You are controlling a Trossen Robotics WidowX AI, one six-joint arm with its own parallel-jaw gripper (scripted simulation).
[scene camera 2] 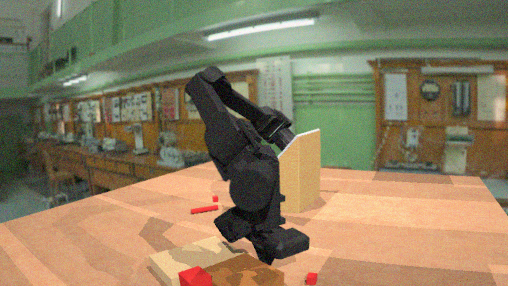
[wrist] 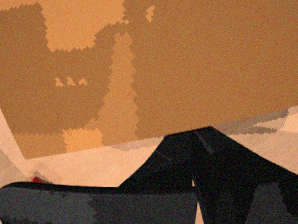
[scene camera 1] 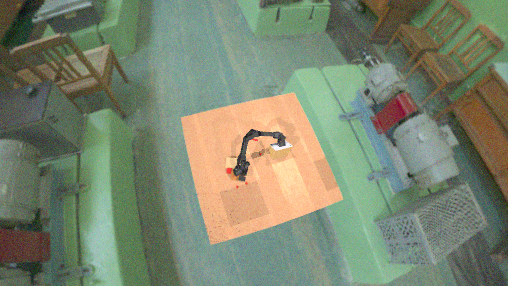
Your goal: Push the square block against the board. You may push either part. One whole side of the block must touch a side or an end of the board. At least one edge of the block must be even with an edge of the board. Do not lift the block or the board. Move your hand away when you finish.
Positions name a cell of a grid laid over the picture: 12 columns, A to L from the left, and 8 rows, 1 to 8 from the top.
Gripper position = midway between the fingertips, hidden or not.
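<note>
I can see my gripper (scene camera 2: G8), and the wrist view has it as well (wrist: H5).
</note>
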